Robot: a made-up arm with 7 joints.
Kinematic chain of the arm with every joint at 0, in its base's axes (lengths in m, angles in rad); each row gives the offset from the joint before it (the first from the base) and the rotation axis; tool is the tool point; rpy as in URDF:
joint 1: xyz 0 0 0 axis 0.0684 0.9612 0.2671
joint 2: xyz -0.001 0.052 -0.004 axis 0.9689 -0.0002 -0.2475
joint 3: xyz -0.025 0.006 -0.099 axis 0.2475 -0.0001 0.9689
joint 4: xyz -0.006 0 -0.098 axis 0.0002 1 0
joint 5: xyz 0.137 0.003 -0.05 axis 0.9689 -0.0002 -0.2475
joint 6: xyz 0.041 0 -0.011 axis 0.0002 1 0
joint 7: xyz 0.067 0 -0.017 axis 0.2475 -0.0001 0.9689
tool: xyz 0 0 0 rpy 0 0.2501 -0.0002
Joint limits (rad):
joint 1: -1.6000..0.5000
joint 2: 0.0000..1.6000
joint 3: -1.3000..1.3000
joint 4: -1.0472..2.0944
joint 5: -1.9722..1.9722
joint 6: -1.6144..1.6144
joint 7: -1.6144..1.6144
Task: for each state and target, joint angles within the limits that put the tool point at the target. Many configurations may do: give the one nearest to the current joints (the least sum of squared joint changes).
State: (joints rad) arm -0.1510 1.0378 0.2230 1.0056 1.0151 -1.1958 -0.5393
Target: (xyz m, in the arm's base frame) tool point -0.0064 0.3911 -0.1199
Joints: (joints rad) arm 0.5000 0.9682 0.9989 0.8578 0.7335 -1.6144 -0.5393
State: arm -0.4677 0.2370 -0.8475 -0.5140 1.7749 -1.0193 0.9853
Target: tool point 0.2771 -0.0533 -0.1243
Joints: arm -0.7194 0.4599 -0.4645 -0.2060 1.8734 -0.9076 0.9853
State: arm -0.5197 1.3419 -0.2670 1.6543 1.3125 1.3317 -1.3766
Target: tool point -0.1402 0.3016 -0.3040
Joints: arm 0.0028 0.4806 -0.0539 1.7832 1.2110 1.1179 -1.3766
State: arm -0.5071 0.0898 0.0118 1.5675 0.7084 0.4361 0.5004
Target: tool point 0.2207 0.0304 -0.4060
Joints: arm -0.6283 0.0000 -0.2016 1.2976 0.6666 0.3318 0.5004
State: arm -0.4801 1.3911 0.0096 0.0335 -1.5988 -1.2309 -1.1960
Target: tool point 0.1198 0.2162 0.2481
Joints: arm -0.8976 1.6000 0.3845 -0.0569 -1.5773 -1.1904 -1.1960
